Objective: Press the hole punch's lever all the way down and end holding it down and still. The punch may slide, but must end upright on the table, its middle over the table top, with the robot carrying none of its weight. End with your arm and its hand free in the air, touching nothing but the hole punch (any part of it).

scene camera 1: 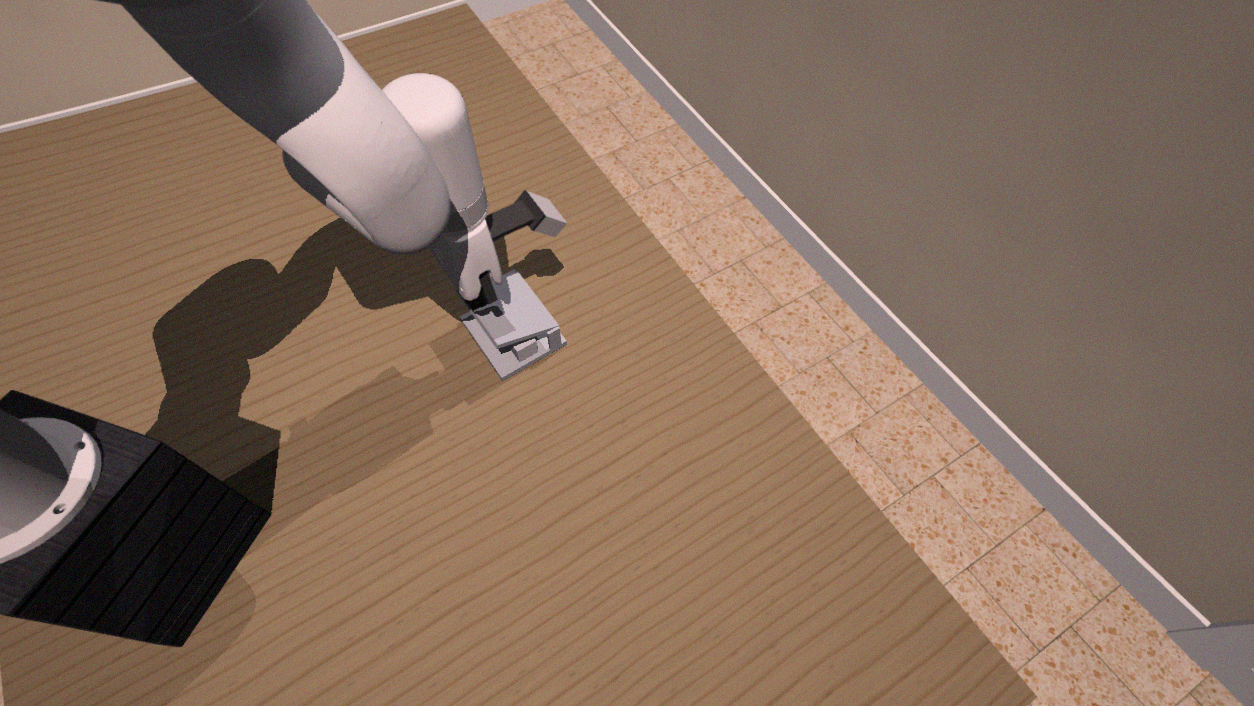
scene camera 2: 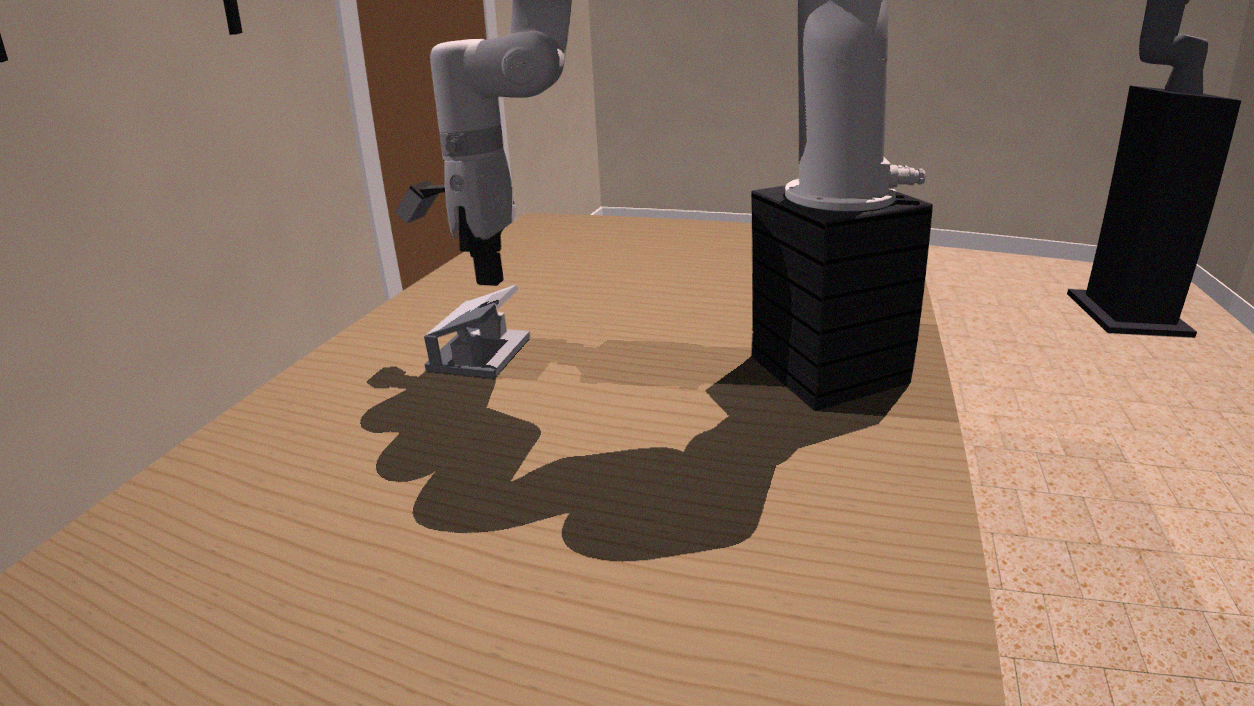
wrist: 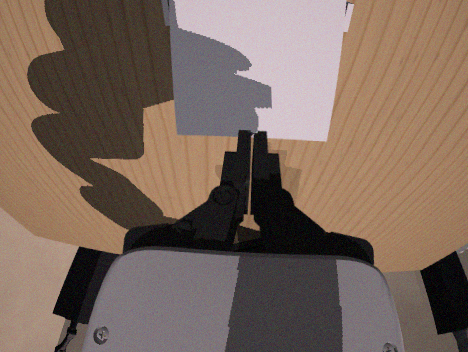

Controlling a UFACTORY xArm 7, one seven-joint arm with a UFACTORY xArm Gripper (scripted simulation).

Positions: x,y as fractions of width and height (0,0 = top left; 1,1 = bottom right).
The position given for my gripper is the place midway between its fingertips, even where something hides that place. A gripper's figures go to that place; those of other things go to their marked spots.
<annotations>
My gripper (scene camera 2: 0.39,0.40) is 0.86 m from the lens. A grey hole punch (scene camera 2: 0.39,0.50): 0.89 m from the lens.
</annotations>
